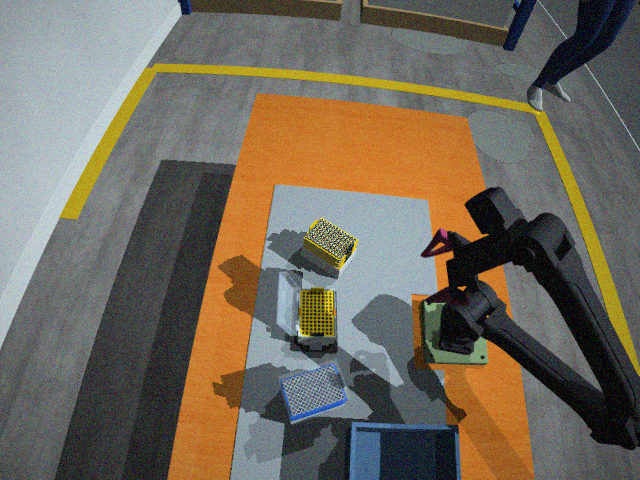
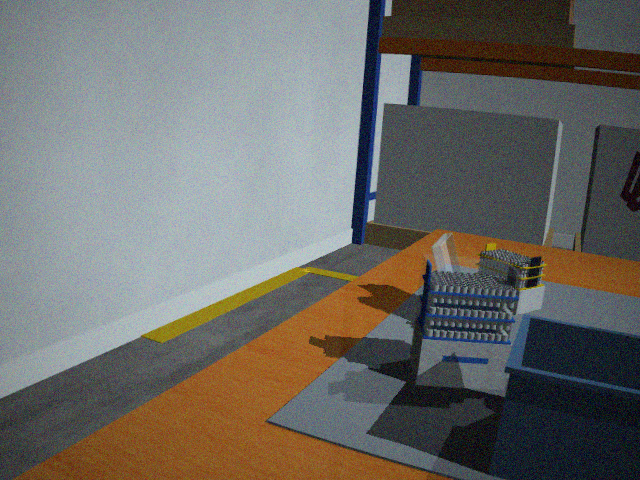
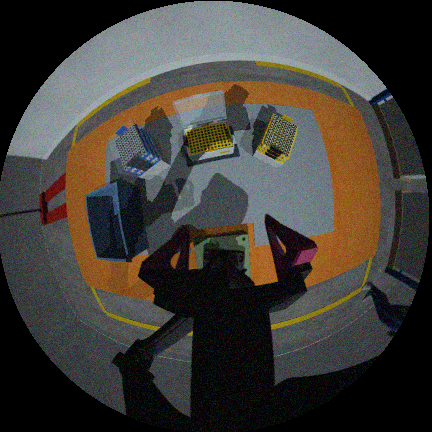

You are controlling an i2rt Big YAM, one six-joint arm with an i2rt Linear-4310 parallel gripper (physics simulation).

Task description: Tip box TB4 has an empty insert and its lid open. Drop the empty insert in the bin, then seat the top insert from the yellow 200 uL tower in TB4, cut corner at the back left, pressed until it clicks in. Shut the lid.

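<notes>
Tip box TB4 [image 1: 316, 342] [image 3: 220, 153] stands mid-mat, its clear lid [image 1: 286, 305] [image 2: 444, 253] [image 3: 201, 110] tipped open on the wall side. A yellow insert [image 1: 316, 312] [image 3: 209, 139] with empty holes sits in it. The yellow tower [image 1: 330, 240] [image 2: 511, 266] [image 3: 279, 134], topped by a tip-filled insert, stands turned at an angle beyond the box. The blue bin [image 1: 405, 426] [image 2: 568, 413] [image 3: 137, 220] stands at the near side; its floor is partly shadowed. My gripper [image 1: 425, 277] [image 3: 225, 223] is open and empty, raised near the arm's base, apart from box and towers.
A blue tower [image 1: 314, 391] [image 2: 467, 315] [image 3: 136, 150] of stacked inserts stands between TB4 and the mat's near end, close to the bin. The arm's green base plate [image 1: 434, 356] [image 3: 241, 242] lies at the mat's edge. A person's legs [image 1: 578, 54] show beyond the yellow floor line.
</notes>
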